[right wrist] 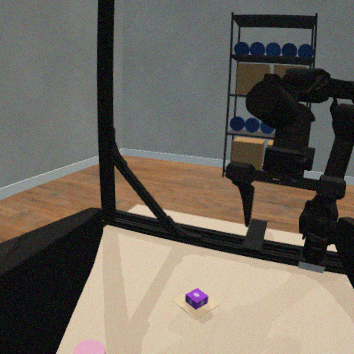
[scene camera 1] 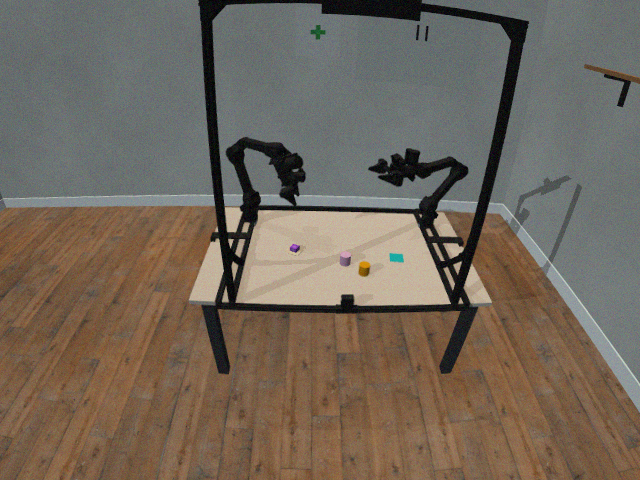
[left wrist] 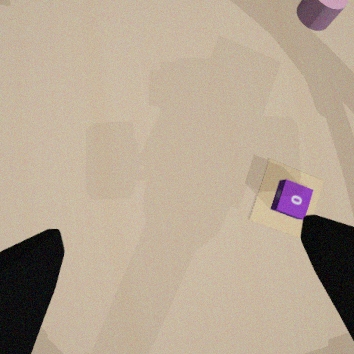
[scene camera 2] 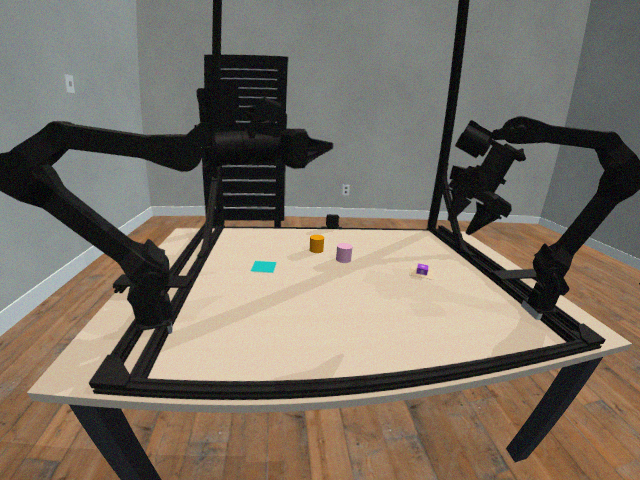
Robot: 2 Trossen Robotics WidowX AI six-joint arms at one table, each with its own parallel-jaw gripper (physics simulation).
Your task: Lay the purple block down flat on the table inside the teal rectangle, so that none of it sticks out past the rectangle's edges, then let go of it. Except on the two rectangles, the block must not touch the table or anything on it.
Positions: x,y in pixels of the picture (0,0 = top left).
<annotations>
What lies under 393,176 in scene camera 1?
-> The right gripper.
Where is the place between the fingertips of the left gripper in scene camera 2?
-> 457,227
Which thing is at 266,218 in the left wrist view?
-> A pale yellow rectangle.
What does the purple block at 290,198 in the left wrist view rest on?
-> The table.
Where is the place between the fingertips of the left gripper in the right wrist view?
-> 273,232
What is the right gripper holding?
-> Nothing.
</annotations>
